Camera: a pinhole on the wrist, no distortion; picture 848 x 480 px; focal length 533.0 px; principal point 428.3 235.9 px. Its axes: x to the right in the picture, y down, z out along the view. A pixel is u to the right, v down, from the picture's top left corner.
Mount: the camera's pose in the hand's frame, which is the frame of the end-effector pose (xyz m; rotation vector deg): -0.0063 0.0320 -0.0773 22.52 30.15 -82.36
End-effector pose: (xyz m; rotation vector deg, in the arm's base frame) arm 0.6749 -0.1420 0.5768 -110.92 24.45 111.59
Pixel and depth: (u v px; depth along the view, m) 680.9 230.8 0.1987
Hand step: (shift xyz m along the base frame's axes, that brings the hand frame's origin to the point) 0.0409 0.1551 -0.0110
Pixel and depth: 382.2 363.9 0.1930
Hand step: -0.0531 0.0931 -0.0554
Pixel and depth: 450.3 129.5 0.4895
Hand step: -0.1648 0.3807 0.0663
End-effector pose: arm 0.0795 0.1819 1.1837 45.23 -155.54 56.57
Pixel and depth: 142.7 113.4 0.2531
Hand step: 0.0478 -0.1160 -0.1756
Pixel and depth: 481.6 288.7 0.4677
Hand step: 0.0705 -0.3848 -0.0433
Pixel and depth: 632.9 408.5 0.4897
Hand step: 0.0261 -0.4695 0.1111
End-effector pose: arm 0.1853 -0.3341 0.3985 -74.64 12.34 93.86
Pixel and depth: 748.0 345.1 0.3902
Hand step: 0.2223 0.3257 0.0939
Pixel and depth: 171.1 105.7 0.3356
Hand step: -0.1710 0.1720 0.1816
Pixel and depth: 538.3 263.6 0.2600
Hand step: 0.0534 0.1673 0.0770
